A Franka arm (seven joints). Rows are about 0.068 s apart.
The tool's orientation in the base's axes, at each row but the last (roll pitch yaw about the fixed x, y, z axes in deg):
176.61, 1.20, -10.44
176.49, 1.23, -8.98
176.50, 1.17, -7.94
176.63, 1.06, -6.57
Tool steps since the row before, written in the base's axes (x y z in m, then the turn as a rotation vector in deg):
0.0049, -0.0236, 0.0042, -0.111, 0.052, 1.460
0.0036, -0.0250, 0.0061, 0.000, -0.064, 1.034
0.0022, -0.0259, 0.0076, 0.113, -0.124, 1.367
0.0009, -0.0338, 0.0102, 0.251, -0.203, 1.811
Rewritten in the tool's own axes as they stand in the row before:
0.0090, 0.0225, -0.0031, -0.149, 0.055, -1.456
0.0073, 0.0245, -0.0048, -0.012, 0.126, -1.028
0.0056, 0.0258, -0.0062, 0.101, 0.191, -1.360
0.0046, 0.0340, -0.0083, 0.239, 0.279, -1.802

